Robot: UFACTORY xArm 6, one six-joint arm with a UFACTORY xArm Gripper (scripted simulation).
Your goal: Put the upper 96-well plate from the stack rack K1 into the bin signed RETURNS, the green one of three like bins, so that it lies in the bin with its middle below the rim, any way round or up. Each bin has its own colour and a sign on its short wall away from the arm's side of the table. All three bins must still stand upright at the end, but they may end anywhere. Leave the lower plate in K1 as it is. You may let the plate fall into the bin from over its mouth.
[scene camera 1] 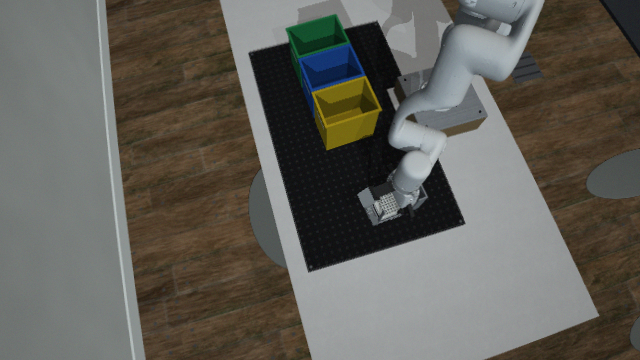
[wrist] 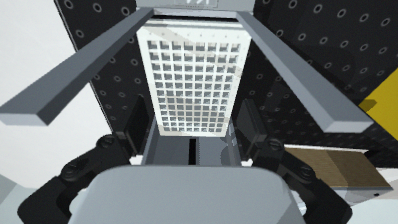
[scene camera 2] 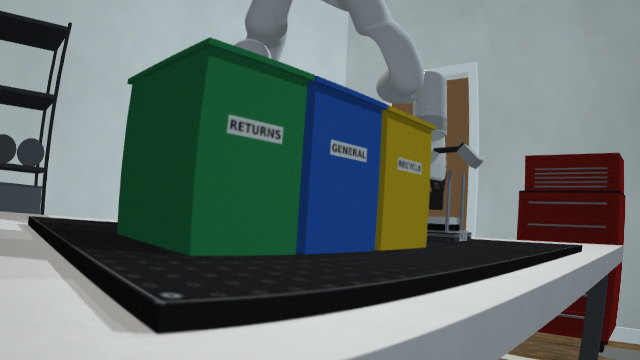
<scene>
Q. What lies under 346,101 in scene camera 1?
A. A yellow recycle bin.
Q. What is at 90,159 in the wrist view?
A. My gripper.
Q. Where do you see a white 96-well plate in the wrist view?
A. At 193,90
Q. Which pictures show my gripper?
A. Scene camera 1, the wrist view and scene camera 2: all of them.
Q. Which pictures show the blue general bin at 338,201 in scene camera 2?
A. Scene camera 1 and scene camera 2 only.
</scene>
